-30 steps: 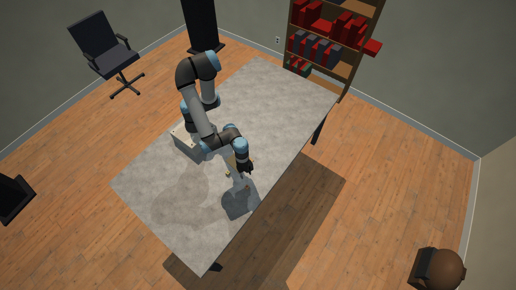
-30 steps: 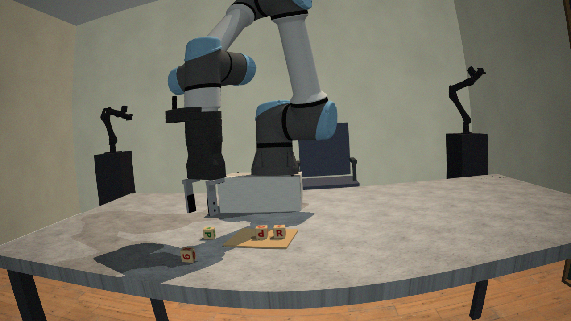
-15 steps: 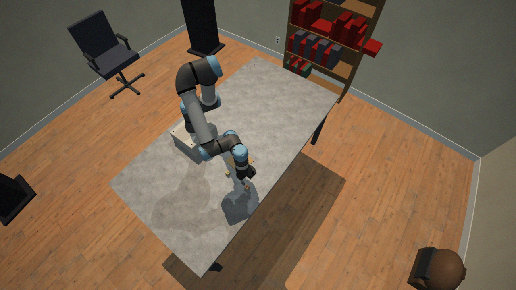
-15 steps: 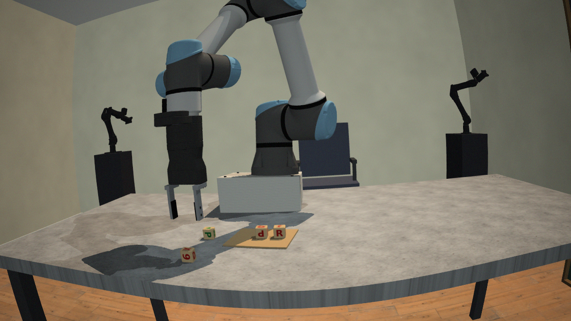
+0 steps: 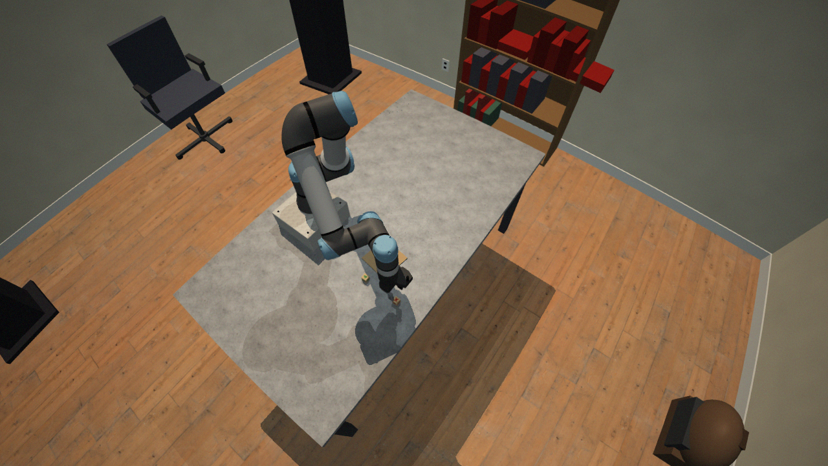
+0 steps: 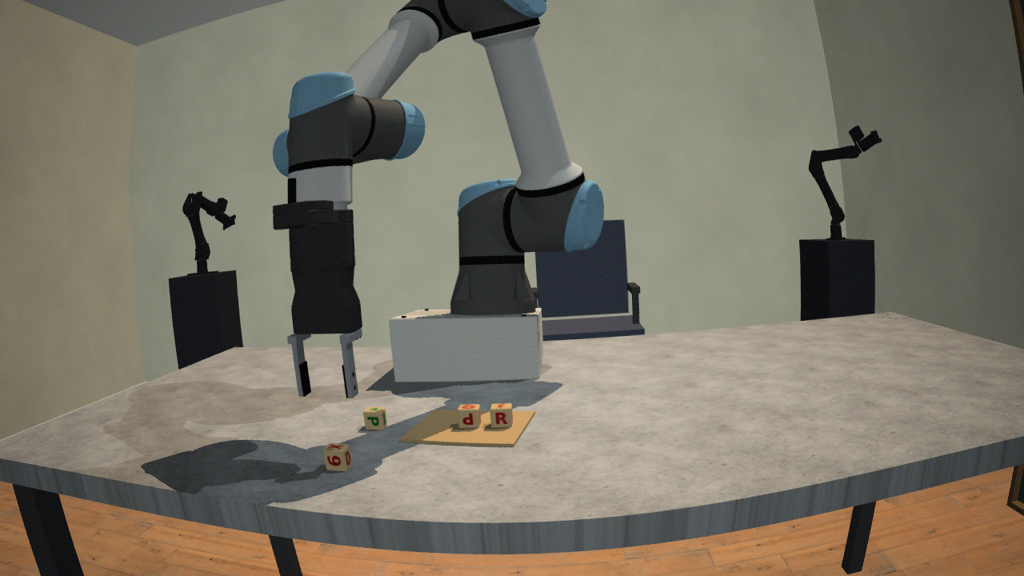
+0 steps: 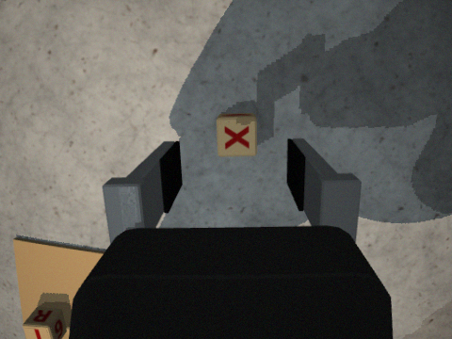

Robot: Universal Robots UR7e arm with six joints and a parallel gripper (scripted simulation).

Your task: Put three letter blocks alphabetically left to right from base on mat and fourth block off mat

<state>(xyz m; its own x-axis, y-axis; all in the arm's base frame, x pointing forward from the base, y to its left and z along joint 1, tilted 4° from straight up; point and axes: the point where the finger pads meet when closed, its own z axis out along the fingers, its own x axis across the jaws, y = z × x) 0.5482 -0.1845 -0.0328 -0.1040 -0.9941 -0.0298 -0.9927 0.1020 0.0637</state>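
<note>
Right now the X block is 90 mm below my hand. The rest, counted from my hand: Q block: 150 mm behind, 140 mm to the left, 90 mm below; tan mat: 150 mm behind, 140 mm to the left, 100 mm below.
</note>
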